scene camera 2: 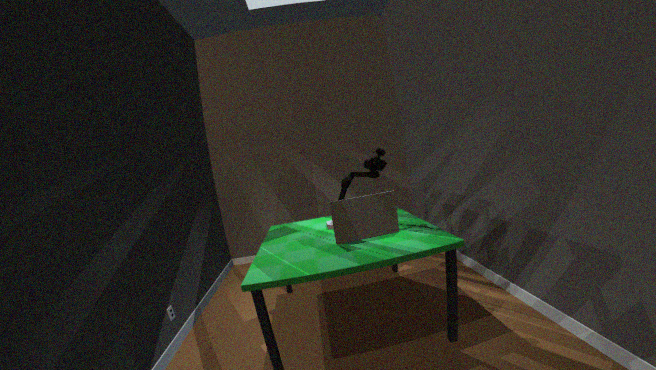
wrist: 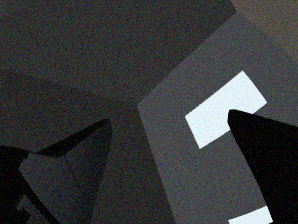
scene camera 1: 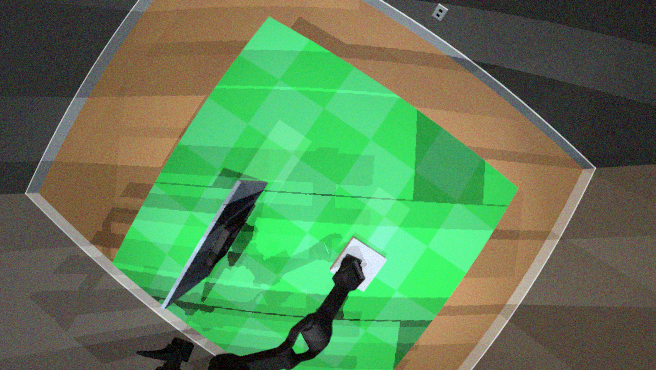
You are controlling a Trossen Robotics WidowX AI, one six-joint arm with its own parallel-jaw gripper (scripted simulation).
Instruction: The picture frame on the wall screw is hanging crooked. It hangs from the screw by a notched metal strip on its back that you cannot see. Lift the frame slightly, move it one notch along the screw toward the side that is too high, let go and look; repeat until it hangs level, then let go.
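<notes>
The gripper (wrist: 171,120) is open and holds nothing; in the wrist view the dark picture frame is out of frame. The dark picture frame (scene camera 1: 229,233) is in the scene as well. Scene camera 2 does not show the dark picture frame, hidden there by a grey wall panel.
</notes>
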